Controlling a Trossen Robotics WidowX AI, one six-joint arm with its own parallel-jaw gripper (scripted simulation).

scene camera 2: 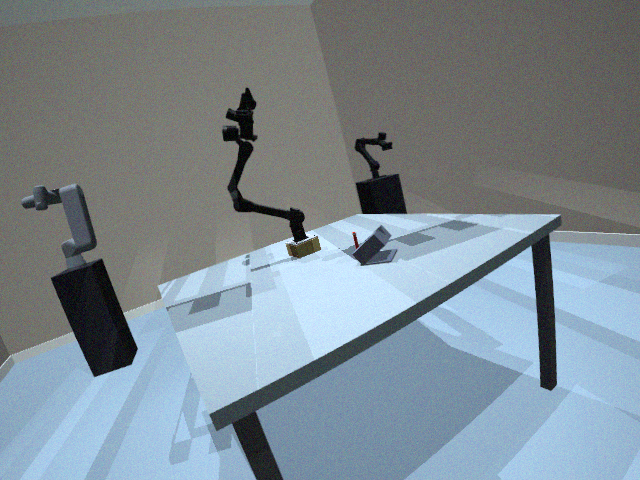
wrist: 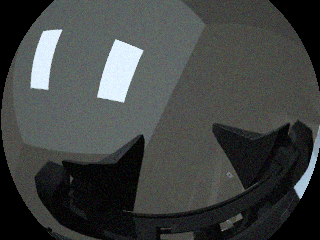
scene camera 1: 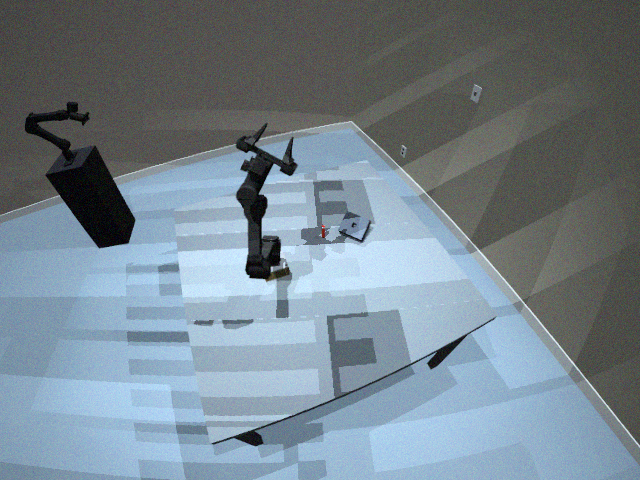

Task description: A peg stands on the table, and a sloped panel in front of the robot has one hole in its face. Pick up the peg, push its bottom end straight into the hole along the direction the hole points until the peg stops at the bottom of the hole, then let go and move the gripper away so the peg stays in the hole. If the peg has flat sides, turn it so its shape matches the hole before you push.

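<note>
In scene camera 1 you'd see the gripper (scene camera 1: pixel 279 130), which is open and holds nothing. Scene camera 2 has a panel (scene camera 2: pixel 378 239) in it. And the wrist view shows the gripper (wrist: pixel 179 132) too.
</note>
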